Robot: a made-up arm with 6 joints. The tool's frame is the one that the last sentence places.
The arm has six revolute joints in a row. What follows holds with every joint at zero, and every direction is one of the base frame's. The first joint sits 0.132 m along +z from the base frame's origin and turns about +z. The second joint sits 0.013 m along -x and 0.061 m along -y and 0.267 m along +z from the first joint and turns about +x. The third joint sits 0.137 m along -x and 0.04 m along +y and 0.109 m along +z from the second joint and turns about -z. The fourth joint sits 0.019 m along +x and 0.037 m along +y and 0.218 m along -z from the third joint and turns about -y. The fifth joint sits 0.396 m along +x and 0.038 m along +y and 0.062 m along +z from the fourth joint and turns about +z. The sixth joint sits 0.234 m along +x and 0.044 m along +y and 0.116 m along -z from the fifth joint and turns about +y. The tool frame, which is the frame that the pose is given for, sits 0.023 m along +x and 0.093 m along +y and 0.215 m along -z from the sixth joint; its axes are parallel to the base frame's.
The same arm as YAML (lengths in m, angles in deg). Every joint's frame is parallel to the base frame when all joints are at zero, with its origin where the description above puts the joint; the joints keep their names.
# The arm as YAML. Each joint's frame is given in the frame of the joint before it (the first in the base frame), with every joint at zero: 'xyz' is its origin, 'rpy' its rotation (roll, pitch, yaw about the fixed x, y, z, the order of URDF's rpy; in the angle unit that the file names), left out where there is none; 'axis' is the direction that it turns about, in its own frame. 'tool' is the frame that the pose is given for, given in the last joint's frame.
units:
  length: m
  angle: deg
joints:
  - name: joint 1
    type: revolute
    origin:
      xyz: [0.0, 0.0, 0.132]
    axis: [0.0, 0.0, 1.0]
  - name: joint 2
    type: revolute
    origin:
      xyz: [-0.013, -0.061, 0.267]
    axis: [1.0, 0.0, 0.0]
  - name: joint 3
    type: revolute
    origin:
      xyz: [-0.137, 0.04, 0.109]
    axis: [0.0, 0.0, -1.0]
  - name: joint 4
    type: revolute
    origin:
      xyz: [0.019, 0.037, -0.218]
    axis: [0.0, -1.0, 0.0]
  - name: joint 5
    type: revolute
    origin:
      xyz: [0.396, 0.038, 0.062]
    axis: [0.0, 0.0, 1.0]
  - name: joint 6
    type: revolute
    origin:
      xyz: [0.234, 0.044, -0.116]
    axis: [0.0, 1.0, 0.0]
tool:
  origin:
    xyz: [0.023, 0.093, -0.215]

